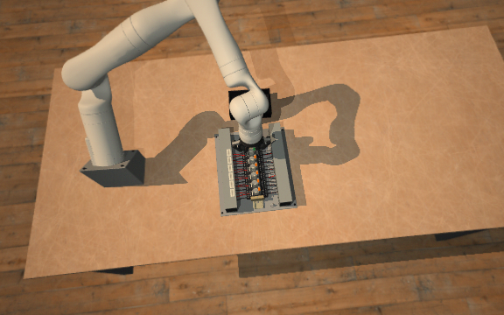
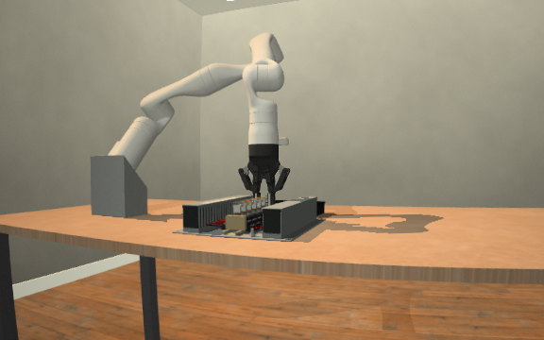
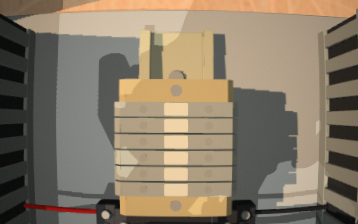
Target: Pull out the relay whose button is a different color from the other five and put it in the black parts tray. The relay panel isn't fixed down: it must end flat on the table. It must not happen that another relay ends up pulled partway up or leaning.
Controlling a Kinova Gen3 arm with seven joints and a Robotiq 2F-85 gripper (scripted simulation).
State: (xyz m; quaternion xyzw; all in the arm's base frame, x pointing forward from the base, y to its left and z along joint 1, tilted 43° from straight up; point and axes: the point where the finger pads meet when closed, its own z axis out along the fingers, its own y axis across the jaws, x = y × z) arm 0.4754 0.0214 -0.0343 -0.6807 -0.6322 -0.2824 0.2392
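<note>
My gripper is now 50 mm to the left of the relay panel and 30 mm above it. Also, from my hand: black parts tray: 210 mm to the left, 40 mm below, 20 mm ahead.
</note>
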